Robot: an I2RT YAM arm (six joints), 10 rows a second.
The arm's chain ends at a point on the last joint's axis. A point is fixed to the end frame.
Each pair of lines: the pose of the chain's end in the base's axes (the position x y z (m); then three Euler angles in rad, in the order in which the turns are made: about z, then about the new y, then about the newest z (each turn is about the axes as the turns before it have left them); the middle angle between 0 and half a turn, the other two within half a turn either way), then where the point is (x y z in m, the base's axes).
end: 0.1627, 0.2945, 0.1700, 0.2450, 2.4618, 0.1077
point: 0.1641 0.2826 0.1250
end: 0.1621, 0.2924, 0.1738, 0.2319, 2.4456, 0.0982
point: 0.1642 0.2804 0.1289
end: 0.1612, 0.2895, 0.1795, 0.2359, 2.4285, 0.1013
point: 0.1641 0.2777 0.1346
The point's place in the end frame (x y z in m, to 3 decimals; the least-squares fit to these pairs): 0.028 -0.015 0.034
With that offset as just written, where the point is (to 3 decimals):
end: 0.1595, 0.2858, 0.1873, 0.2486, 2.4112, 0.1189
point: 0.163 0.275 0.142
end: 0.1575, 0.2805, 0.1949, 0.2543, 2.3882, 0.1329
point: 0.162 0.270 0.150
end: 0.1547, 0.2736, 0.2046, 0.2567, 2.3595, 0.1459
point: 0.160 0.264 0.159
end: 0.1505, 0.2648, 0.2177, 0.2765, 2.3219, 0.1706
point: 0.157 0.256 0.172
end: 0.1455, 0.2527, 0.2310, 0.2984, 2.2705, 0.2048
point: 0.154 0.246 0.186
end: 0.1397, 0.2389, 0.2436, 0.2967, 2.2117, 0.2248
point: 0.151 0.233 0.199
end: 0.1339, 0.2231, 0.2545, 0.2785, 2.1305, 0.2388
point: 0.148 0.219 0.210
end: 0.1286, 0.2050, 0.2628, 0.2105, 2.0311, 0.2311
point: 0.147 0.201 0.220
